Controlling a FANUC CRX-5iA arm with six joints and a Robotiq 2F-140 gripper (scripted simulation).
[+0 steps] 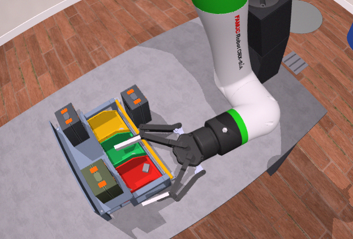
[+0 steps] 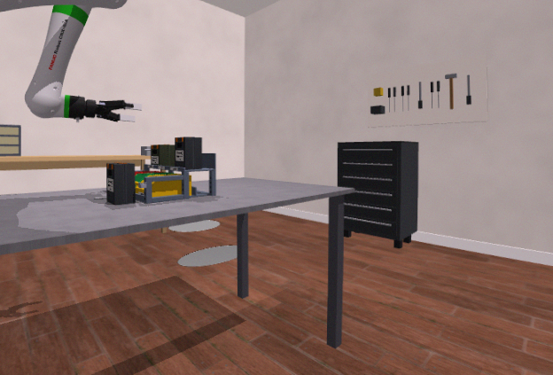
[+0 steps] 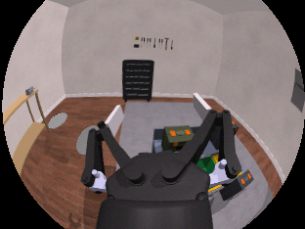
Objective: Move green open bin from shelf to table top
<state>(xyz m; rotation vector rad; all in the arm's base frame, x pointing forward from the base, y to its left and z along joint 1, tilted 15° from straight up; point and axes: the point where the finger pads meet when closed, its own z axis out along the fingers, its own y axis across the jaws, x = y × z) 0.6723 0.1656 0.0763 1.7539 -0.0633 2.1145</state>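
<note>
Now: hand 28 cm above the yellow bar, 20 cm to the left of it and 15 cm past it. The rest, counted from my hand: olive case 19 cm below, 12 cm to the right, 7 cm ahead; green open bin 30 cm below, 22 cm to the right, 4 cm behind; red bin 30 cm below, 10 cm to the right, 3 cm behind.
</note>
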